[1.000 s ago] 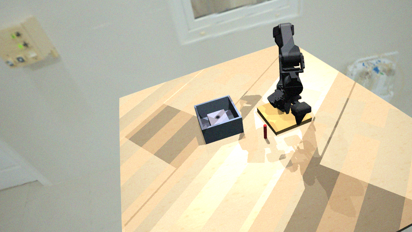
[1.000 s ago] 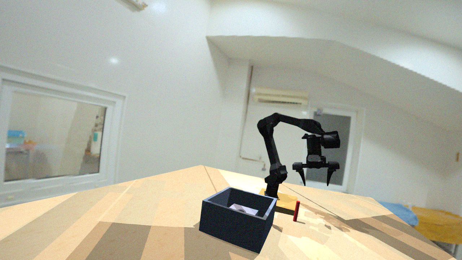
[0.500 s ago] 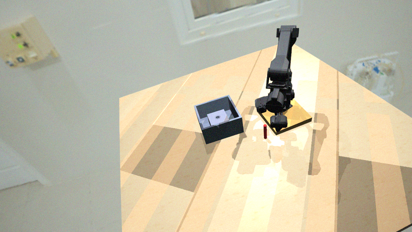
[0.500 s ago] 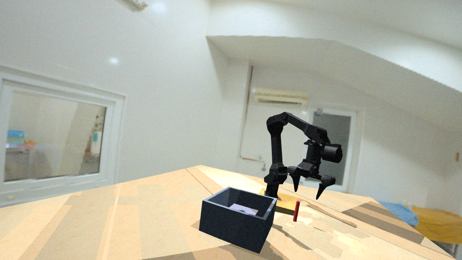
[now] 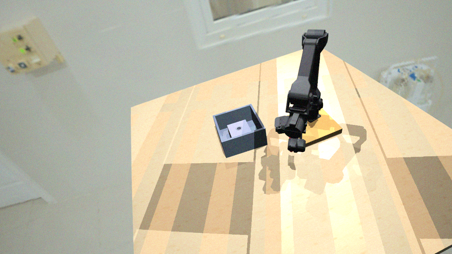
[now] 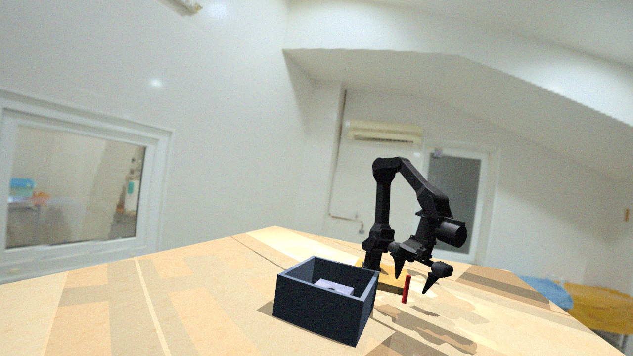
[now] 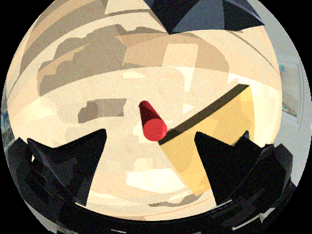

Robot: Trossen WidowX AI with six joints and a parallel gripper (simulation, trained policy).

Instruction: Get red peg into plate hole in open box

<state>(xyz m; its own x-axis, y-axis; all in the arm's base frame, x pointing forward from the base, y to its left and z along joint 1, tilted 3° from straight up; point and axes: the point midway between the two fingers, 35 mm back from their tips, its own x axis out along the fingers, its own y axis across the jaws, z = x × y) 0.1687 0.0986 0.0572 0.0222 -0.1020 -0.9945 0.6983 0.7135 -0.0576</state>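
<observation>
My gripper tip is now 2 cm short of the red peg and 1 cm to the left of it. Round my gripper tip: dark box (22 cm to the right, 14 cm ahead, 2 cm below).
</observation>
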